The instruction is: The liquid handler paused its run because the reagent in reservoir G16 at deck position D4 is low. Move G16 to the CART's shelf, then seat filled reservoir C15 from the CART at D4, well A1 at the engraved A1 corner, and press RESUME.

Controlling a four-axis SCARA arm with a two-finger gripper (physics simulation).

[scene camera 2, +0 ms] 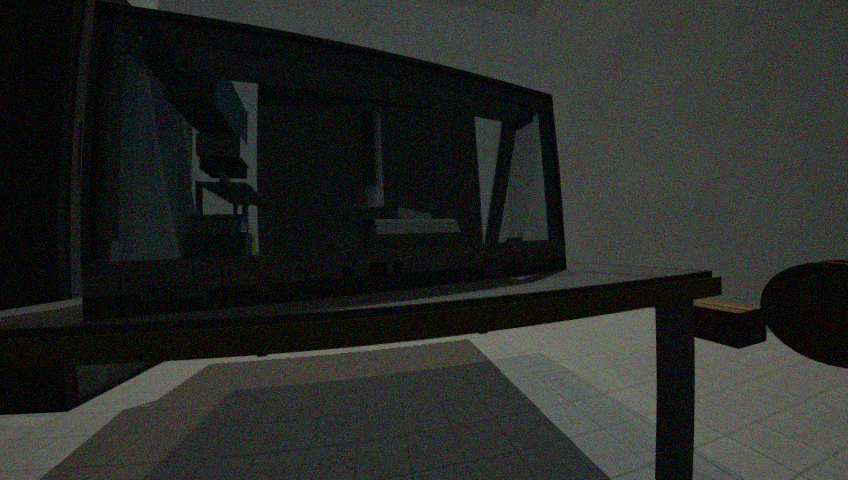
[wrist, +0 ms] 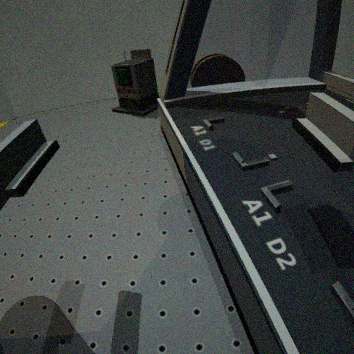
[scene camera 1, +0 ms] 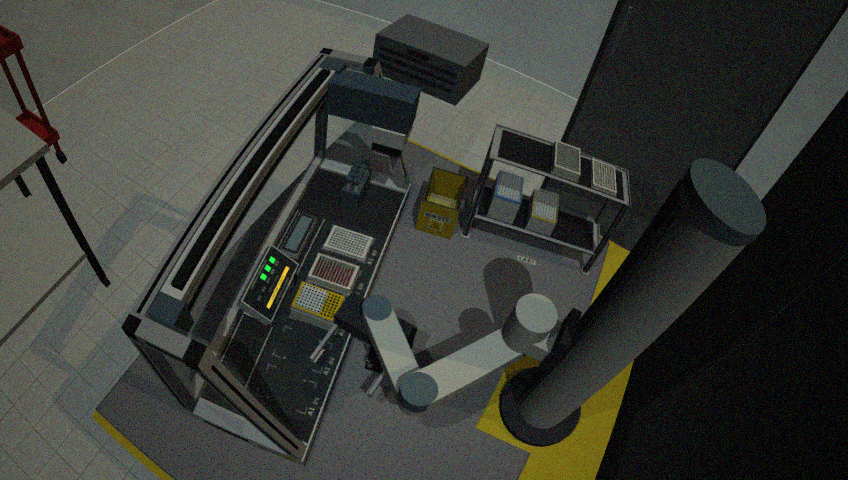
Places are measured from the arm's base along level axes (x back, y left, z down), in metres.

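Pixels of known places: gripper, fingertip midpoint: (wrist: 169,115) (scene camera 1: 339,377); arm's base at its link origin: (scene camera 1: 540,407).
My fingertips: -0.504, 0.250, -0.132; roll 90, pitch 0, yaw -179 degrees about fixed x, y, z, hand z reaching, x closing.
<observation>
For each thing: its top centre in the pictures, then the offset to it from my fingertips, as dx, dy, dz. "spot": a spot on its surface instead. Level surfaces: height alone.
- liquid handler's deck at its surface level: dz +0.061
- dark-red-striped reservoir at its top centre: (scene camera 1: 333,270) -0.189, -0.277, +0.030
- gridded at its top centre: (scene camera 1: 604,175) +0.372, -0.835, -0.245
- dark panel at a spot on its surface: (scene camera 1: 257,291) spot: -0.306, -0.076, -0.017
- yellow tip rack at its top centre: (scene camera 1: 317,300) -0.162, -0.156, -0.004
- white plate at its top centre: (scene camera 1: 348,241) -0.216, -0.398, +0.047
- blue-trimmed at its top centre: (scene camera 1: 510,185) +0.119, -0.775, -0.078
- yellow bin at its top centre: (scene camera 1: 446,188) -0.056, -0.701, -0.016
- green-screened unit at its top centre: (wrist: 129,49) +0.087, +0.370, -0.008
My gripper (scene camera 1: 348,364) (wrist: 169,115) is open and empty; one finger is above the deck's front edge near D2, the other outside it. The liquid handler's deck (scene camera 1: 357,218) (wrist: 332,300) carries a dark-red-striped reservoir (scene camera 1: 333,270) beside the D4 label, which matches G16; its own label is unreadable. The CART (scene camera 1: 535,234) has two pale labware pieces on top, one plain grey (scene camera 1: 567,159) and one gridded (scene camera 1: 604,175); I cannot tell which is C15. A dark panel (scene camera 1: 257,291) shows green lights and a yellow bar. RESUME is not readable.
A yellow tip rack (scene camera 1: 318,300) and a white plate (scene camera 1: 349,242) flank the striped reservoir. The CART's lower shelf holds blue-trimmed (scene camera 1: 505,196) and yellow-trimmed racks (scene camera 1: 543,212). A yellow bin (scene camera 1: 437,221) stands between deck and CART. A green-screened unit (wrist: 136,86) stands beyond the handler's end.
</observation>
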